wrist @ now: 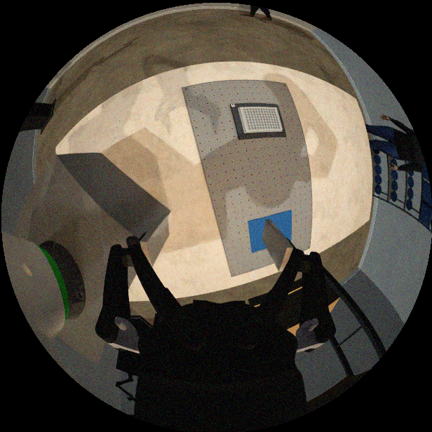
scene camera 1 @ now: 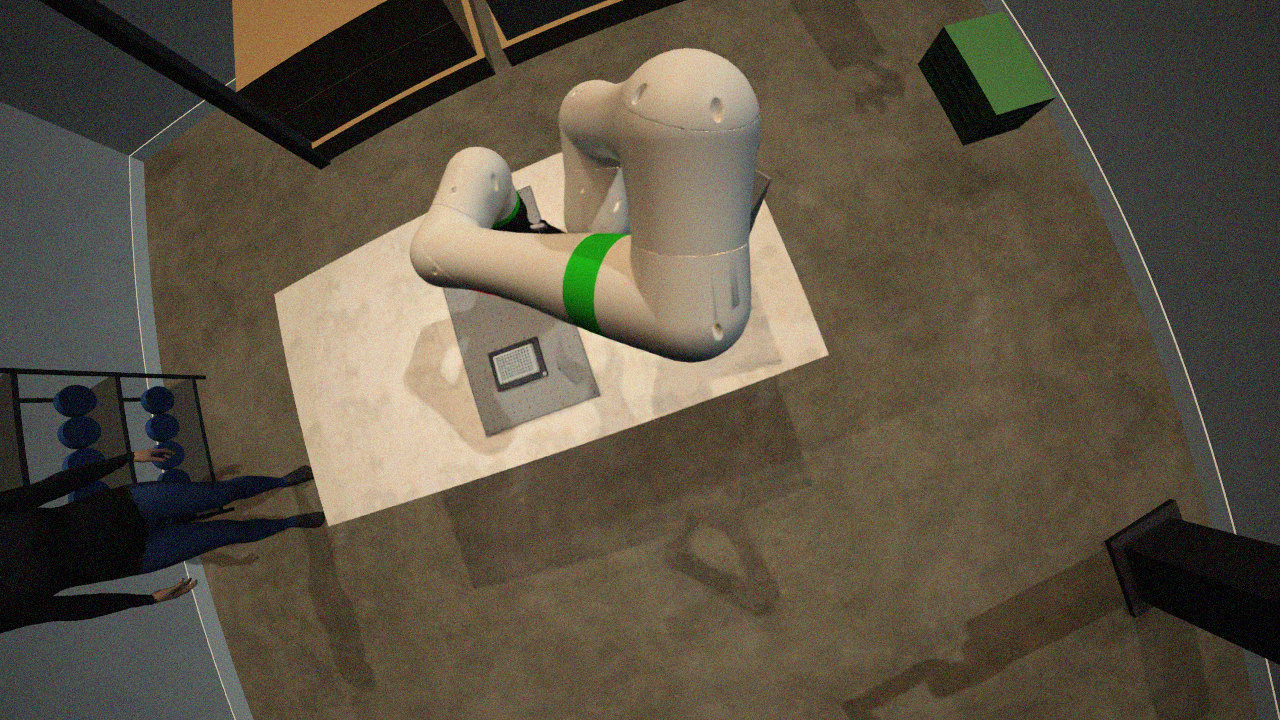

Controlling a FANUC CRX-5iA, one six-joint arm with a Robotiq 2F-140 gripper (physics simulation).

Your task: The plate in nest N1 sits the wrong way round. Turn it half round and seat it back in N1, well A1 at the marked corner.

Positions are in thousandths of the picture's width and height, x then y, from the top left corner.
Labels:
white well plate: wrist 587, 277; scene camera 1 407, 503

